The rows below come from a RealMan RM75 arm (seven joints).
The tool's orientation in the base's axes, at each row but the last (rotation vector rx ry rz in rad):
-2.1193, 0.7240, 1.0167
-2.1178, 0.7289, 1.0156
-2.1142, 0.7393, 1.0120
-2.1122, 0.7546, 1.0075
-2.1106, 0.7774, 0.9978
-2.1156, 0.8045, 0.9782
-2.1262, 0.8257, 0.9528
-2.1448, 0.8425, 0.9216
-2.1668, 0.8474, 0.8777
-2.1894, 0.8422, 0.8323
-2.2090, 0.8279, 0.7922
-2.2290, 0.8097, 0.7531
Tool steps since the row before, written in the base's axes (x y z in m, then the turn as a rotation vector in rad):
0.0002, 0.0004, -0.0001, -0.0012, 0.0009, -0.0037
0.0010, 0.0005, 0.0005, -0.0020, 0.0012, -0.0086
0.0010, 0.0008, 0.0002, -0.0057, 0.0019, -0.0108
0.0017, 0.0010, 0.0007, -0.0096, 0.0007, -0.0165
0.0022, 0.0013, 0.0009, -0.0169, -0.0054, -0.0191
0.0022, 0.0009, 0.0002, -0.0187, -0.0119, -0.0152
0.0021, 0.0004, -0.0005, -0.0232, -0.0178, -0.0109
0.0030, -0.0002, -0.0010, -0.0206, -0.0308, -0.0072
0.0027, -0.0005, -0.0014, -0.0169, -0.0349, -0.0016
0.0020, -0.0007, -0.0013, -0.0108, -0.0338, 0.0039
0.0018, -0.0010, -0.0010, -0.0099, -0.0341, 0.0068
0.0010, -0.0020, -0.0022, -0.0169, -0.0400, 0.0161
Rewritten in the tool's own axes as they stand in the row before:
0.0001, -0.0004, 0.0003, 0.0022, 0.0015, 0.0030
0.0000, -0.0012, -0.0003, 0.0057, 0.0035, 0.0059
0.0002, -0.0013, 0.0001, 0.0054, 0.0064, 0.0091
0.0001, -0.0021, -0.0003, 0.0082, 0.0118, 0.0126
0.0001, -0.0027, -0.0004, 0.0079, 0.0217, 0.0122
0.0008, -0.0022, -0.0003, 0.0054, 0.0256, 0.0060
0.0014, -0.0017, -0.0002, 0.0011, 0.0312, 0.0010
0.0025, -0.0018, -0.0007, 0.0035, 0.0357, -0.0118
0.0028, -0.0013, -0.0005, 0.0027, 0.0335, -0.0193
0.0024, -0.0006, -0.0004, 0.0019, 0.0266, -0.0237
0.0022, -0.0004, -0.0007, 0.0005, 0.0251, -0.0260
0.0028, 0.0013, -0.0003, -0.0084, 0.0302, -0.0341

